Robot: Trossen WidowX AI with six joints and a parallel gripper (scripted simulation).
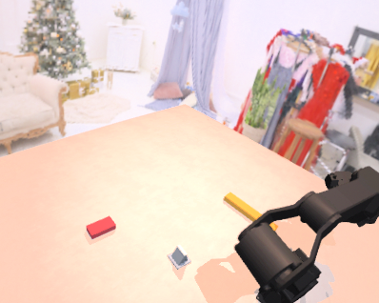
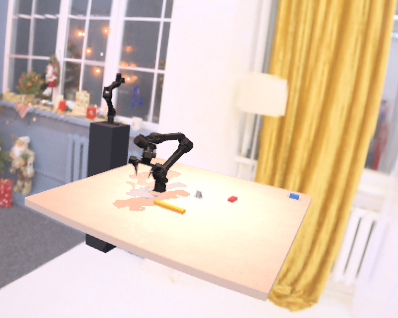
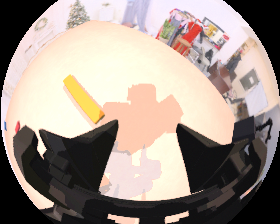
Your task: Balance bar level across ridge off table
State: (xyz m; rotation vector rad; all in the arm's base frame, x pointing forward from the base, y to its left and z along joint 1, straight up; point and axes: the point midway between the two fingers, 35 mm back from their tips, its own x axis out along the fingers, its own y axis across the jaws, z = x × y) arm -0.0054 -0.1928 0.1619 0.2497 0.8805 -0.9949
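Right now my gripper tip is 180 mm short of the bar, 130 mm above it and 20 mm to the right of it. From my gripper tip the other things lie so: blue block (740 mm ahead, 710 mm to the left, 120 mm below); red block (410 mm ahead, 390 mm to the left, 130 mm below).
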